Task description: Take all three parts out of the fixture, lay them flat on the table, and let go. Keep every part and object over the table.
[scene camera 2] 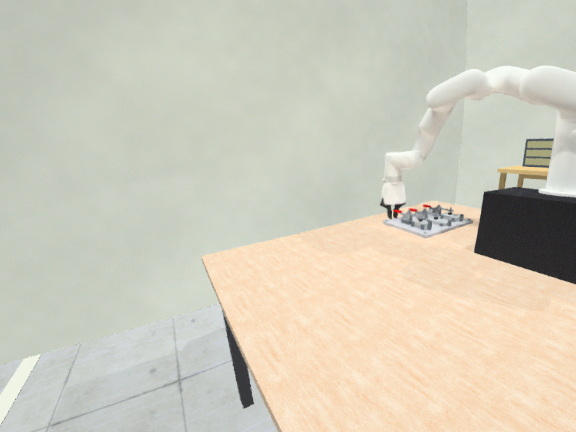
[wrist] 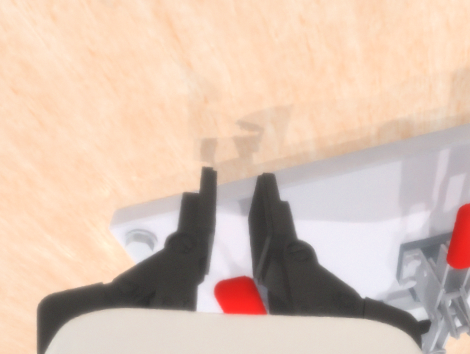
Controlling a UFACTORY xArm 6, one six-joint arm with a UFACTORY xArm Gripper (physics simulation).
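Where they show: gripper, fingertip midpoint: [scene camera 2: 392, 218] [wrist: 233, 193]; arm's base at its link origin: [scene camera 2: 563, 194].
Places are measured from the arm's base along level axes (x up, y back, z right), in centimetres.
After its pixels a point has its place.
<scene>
The fixture, a pale plate [scene camera 2: 404, 228] {y -46.3, x -18.7, z -12.7 cm} [wrist: 350, 200] {y -54.3, x -18.4, z 1.6 cm} with grey clamps, lies at the far corner of the table. Three red clamp handles [scene camera 2: 397, 211] {y -54.1, x -14.0, z -5.6 cm} [scene camera 2: 413, 210] {y -51.8, x -15.1, z 5.3 cm} [scene camera 2: 427, 206] {y -49.7, x -14.6, z 15.9 cm} stand out on it. The three parts are too small to tell from the clamps. My gripper [scene camera 2: 393, 217] {y -57.7, x -18.3, z -3.5 cm} [wrist: 233, 193] {y -57.7, x -18.3, z -3.5 cm} points down at the plate's left end, its fingers drawn together with a narrow gap and nothing held. In the wrist view a red handle [wrist: 241, 296] {y -56.2, x -13.8, z -4.1 cm} shows between the finger bases, partly hidden by the gripper body, and another red handle [wrist: 459, 237] {y -53.1, x -15.0, z 5.3 cm} is at the right edge.
The wooden table [scene camera 2: 350, 300] {y -29.7, x -19.9, z -66.5 cm} [wrist: 150, 75] {y -64.1, x -19.8, z -4.1 cm} has its far edge just behind the fixture. The black robot pedestal [scene camera 2: 525, 230] {y -6.1, x -8.7, z -18.1 cm} stands right of the fixture. More clamps [wrist: 450, 300] show at the lower right of the wrist view. A small side table [scene camera 2: 522, 170] stands in the background.
</scene>
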